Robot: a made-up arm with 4 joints.
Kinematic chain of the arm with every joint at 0, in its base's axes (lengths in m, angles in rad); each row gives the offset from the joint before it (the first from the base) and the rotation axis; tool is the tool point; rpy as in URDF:
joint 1: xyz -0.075 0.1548 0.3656 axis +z
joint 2: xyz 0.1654 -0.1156 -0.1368 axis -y
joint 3: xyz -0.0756 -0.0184 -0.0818 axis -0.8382 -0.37 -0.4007
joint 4: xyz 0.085 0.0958 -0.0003 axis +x
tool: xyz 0.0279 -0.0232 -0.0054 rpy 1.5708 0 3.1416
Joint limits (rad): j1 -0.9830..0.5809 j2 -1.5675..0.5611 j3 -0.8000..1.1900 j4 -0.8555..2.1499
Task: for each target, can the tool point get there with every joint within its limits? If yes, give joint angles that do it. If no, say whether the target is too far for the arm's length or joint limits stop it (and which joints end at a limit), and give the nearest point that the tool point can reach.
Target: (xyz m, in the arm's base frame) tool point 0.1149 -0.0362 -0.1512
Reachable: no: too far | nearest point 0.0771 0.0019 0.0947 | short by 0.252 m
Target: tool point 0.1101 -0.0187 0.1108
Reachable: yes | joints -0.3420 -0.0747 0.9425 1.9052
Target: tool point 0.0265 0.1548 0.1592
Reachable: yes | joints 0.4061 -1.1016 -0.1877 0.7753
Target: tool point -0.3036 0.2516 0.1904
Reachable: no: joint limits stop it (at a limit: joint 1, joint 2) | nearest point -0.1196 0.0660 0.1606 | short by 0.263 m
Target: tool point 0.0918 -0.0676 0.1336
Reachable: yes | joints -0.5821 0.2353 0.8166 1.7443
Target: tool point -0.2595 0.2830 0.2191
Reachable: no: joint limits stop it (at a limit: joint 1, joint 2) | nearest point -0.1061 0.0761 0.1678 | short by 0.263 m
